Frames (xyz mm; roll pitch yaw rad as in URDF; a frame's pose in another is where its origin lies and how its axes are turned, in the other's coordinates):
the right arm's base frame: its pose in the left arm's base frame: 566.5 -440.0 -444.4 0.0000 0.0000 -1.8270
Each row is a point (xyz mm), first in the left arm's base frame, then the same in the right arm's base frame.
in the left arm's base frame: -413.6 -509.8 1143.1
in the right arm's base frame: 315.9 -930.4 1587.5
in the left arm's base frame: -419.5 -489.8 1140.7
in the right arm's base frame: 298.0 -941.2 1585.1
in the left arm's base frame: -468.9 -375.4 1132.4
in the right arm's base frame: 199.9 -1018.0 1576.8
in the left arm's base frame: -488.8 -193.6 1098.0
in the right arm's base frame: 29.1 -1083.3 1542.4
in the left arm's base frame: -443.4 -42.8 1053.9
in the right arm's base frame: -128.3 -1077.6 1498.3
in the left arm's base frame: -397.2 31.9 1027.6
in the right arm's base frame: -212.3 -1051.8 1472.0
